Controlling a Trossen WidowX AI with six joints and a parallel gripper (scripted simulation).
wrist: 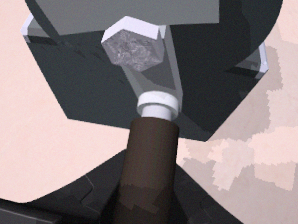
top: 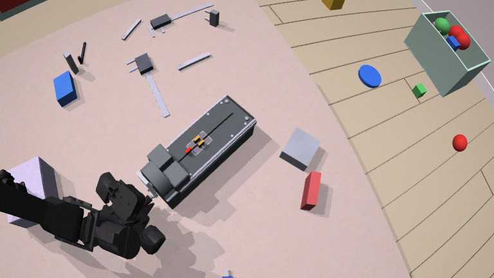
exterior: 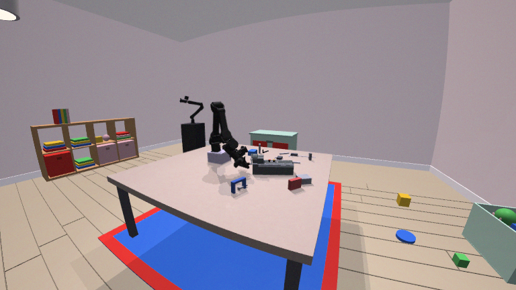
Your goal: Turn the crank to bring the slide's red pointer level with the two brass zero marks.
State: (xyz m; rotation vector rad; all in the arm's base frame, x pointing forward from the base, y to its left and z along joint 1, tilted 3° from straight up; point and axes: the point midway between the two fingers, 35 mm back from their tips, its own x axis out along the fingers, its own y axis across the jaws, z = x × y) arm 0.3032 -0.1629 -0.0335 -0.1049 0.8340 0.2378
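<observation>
My gripper tip is now 3 cm below the dark brown crank handle, 2 cm past it and 1 cm to the left of it. Also, from my gripper tip: red pointer: 13 cm ahead, 5 cm above, 4 cm to the left; red block: 31 cm ahead, 16 cm to the right; grey block: 36 cm ahead, 6 cm to the right, 1 cm below.
</observation>
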